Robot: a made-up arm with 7 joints.
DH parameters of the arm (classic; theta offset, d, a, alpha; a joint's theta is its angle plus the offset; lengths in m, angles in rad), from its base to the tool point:
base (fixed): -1.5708 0 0.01 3.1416
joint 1: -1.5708 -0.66 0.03 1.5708
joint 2: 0 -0.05 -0.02 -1.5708
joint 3: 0 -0.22 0.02 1.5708
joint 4: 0 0.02 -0.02 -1.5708
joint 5: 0 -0.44 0.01 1.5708
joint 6: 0 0.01 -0.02 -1.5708
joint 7: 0.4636 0 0.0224 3.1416
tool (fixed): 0.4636 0.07 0 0
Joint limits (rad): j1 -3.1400..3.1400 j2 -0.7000..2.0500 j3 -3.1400..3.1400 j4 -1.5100..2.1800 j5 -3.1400..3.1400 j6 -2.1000..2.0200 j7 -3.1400..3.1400
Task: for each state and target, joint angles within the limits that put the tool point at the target. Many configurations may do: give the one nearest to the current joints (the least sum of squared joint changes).
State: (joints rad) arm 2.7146 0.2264 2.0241 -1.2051 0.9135 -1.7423 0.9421
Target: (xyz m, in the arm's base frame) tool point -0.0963 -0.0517 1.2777
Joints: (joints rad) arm 2.9092 -0.0932 2.3091 -0.2761 1.0524 -1.6331 0.8969
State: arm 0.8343 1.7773 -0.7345 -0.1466 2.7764 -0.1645 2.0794
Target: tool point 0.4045 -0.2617 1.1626
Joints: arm 0.3650 1.2744 -0.2553 -0.8424 2.6853 -0.3467 2.0531
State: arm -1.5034 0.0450 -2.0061 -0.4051 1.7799 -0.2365 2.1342
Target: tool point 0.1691 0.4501 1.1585
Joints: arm -1.9435 0.3615 -2.3179 -0.7098 1.7638 -0.3548 2.1260
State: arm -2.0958 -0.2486 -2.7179 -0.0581 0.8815 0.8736 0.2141
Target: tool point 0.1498 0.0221 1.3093
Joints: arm -2.1448 -0.4239 -2.5568 -0.5875 0.9198 1.0758 0.1822
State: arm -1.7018 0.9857 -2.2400 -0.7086 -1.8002 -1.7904 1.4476
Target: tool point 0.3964 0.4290 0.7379
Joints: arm -1.3264 1.0799 -2.1448 -0.8984 -1.7822 -1.7672 1.4399
